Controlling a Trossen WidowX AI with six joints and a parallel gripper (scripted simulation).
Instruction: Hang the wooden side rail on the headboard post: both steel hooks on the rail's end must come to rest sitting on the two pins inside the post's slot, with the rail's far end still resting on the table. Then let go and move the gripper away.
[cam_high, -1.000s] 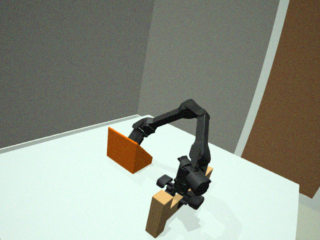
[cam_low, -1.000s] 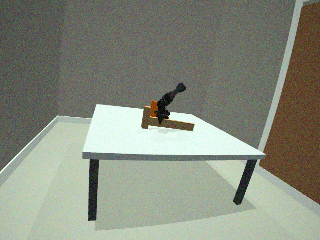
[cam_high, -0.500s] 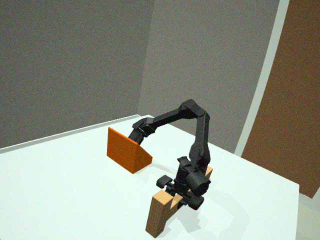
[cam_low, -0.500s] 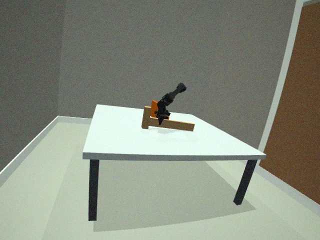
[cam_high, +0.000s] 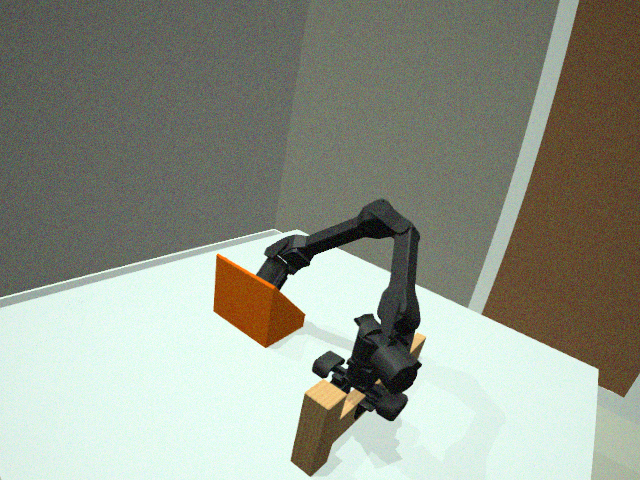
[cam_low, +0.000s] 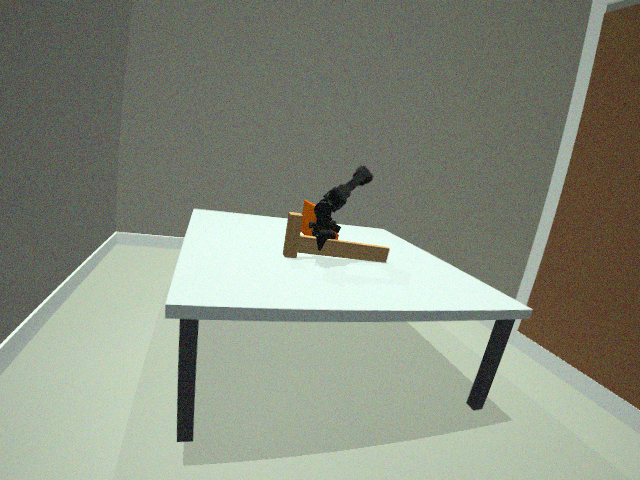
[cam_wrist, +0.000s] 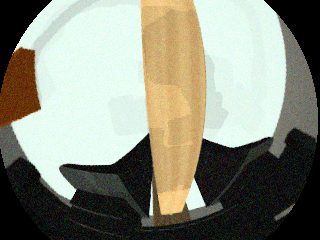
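The wooden headboard post is 10 mm behind my gripper tip, 120 mm to the right of it and 50 mm above it.
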